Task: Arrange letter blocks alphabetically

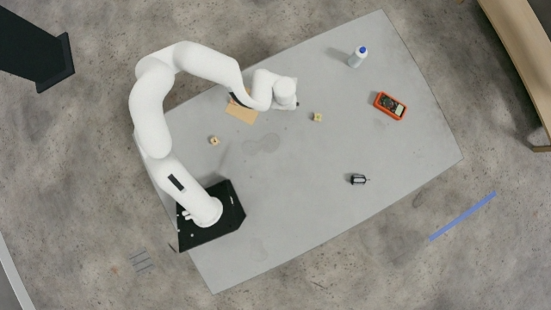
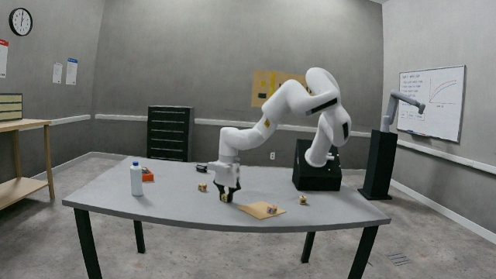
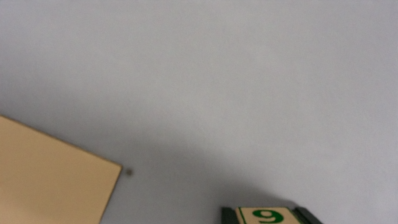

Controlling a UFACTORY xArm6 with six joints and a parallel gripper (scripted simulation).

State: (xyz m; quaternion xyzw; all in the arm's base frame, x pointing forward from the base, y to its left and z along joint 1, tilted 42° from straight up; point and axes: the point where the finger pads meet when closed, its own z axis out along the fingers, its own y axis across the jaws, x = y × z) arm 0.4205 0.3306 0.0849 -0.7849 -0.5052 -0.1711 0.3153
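Right now my hand is 150 mm past the tan mat, 70 mm to the right of it and 20 mm above it. The rest, counted from my hand: white bottle: 390 mm ahead, 90 mm to the left, 50 mm above; then orange multimeter: 460 mm ahead, 170 mm to the right; then small black object: 420 mm to the right, 200 mm ahead.
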